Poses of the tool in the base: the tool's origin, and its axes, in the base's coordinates. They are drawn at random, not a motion.
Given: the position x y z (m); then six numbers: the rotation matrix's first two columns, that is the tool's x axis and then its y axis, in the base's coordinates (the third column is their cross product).
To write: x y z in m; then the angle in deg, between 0 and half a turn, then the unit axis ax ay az. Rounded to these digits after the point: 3 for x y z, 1 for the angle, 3 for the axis.
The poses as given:
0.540 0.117 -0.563 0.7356 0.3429 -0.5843 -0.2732 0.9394 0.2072
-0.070 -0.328 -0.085 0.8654 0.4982 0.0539 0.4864 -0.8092 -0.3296
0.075 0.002 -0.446 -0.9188 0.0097 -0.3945 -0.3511 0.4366 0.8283
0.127 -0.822 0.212 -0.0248 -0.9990 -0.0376 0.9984 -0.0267 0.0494
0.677 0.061 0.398 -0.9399 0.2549 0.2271 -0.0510 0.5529 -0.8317
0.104 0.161 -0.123 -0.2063 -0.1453 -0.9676 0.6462 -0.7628 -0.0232
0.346 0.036 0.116 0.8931 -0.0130 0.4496 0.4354 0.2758 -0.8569
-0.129 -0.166 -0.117 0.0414 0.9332 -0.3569 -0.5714 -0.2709 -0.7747
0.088 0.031 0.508 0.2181 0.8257 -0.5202 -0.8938 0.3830 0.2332
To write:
0.540 0.117 -0.563 43.1 0.146 0.881 0.451
-0.070 -0.328 -0.085 160.6 -0.965 -0.263 0.018
0.075 0.002 -0.446 160.1 -0.104 0.842 0.529
0.127 -0.822 0.212 91.5 0.043 -0.006 -0.999
0.677 0.061 0.398 161.2 -0.060 -0.878 0.475
0.104 0.161 -0.123 149.2 0.593 0.227 -0.773
0.346 0.036 0.116 77.9 -0.930 -0.288 -0.229
-0.129 -0.166 -0.117 110.7 -0.540 -0.247 0.804
0.088 0.031 0.508 77.8 -0.093 0.467 0.880

